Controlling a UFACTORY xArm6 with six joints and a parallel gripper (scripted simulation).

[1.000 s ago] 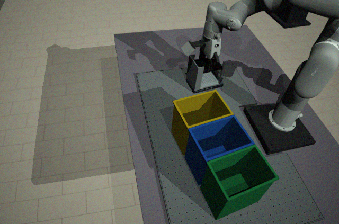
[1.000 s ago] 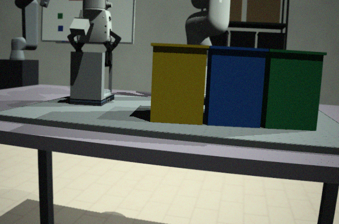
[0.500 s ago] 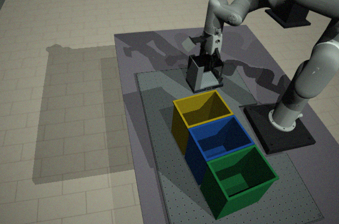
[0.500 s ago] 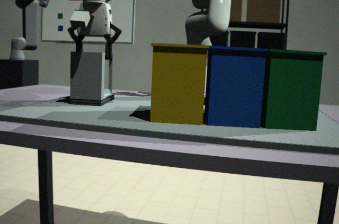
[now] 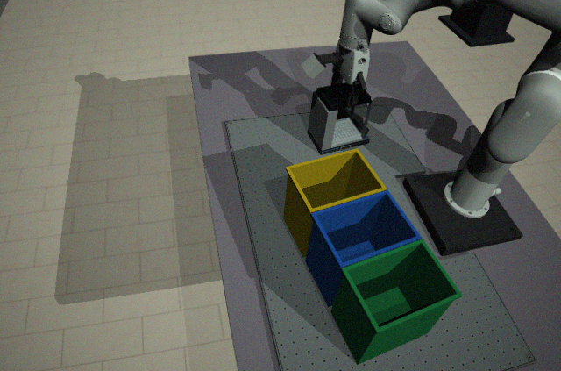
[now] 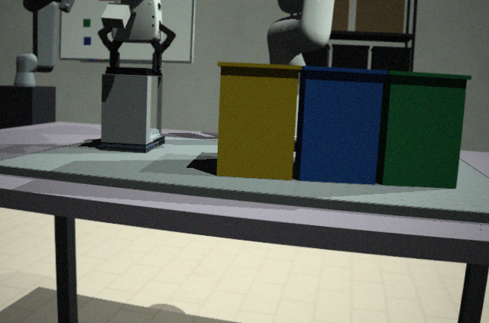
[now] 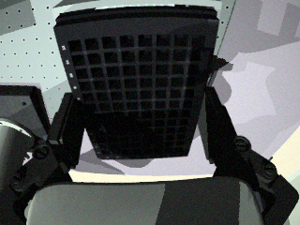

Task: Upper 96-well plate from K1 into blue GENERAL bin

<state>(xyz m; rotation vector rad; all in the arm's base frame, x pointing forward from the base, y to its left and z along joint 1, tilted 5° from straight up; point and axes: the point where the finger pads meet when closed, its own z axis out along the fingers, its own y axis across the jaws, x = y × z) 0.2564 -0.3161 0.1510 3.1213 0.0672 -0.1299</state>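
Now: the grey rack wall 7 cm ahead of my hand and 9 cm below it. Round my hand: white 96-well plate (15 cm below); then dark 96-well plate (1 cm below); then yellow bin (15 cm ahead, 28 cm to the left, 8 cm below).
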